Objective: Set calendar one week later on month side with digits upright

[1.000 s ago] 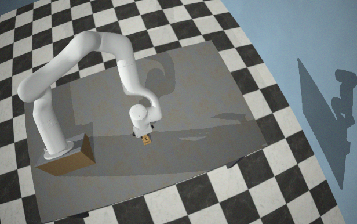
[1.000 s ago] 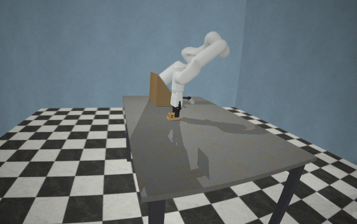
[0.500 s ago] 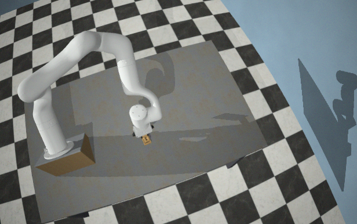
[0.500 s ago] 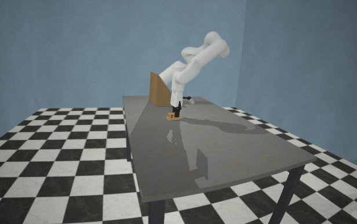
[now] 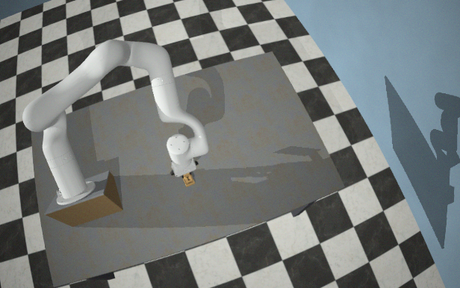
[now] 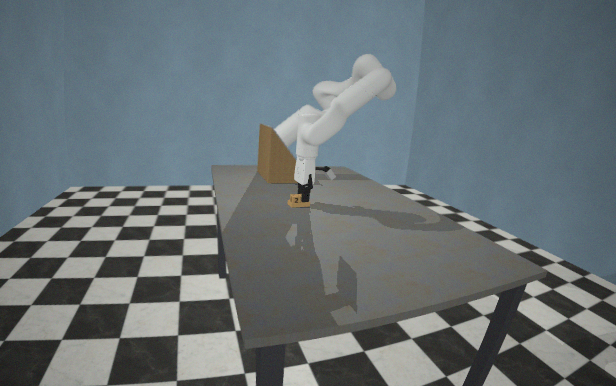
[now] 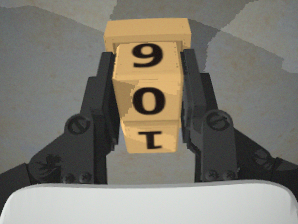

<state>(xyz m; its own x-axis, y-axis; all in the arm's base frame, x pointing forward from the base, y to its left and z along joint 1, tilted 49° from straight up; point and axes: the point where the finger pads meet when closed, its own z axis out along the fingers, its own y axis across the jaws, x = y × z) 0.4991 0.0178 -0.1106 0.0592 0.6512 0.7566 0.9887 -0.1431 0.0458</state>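
Now: the tray 2 cm to the right of my hand and 3 cm below it.
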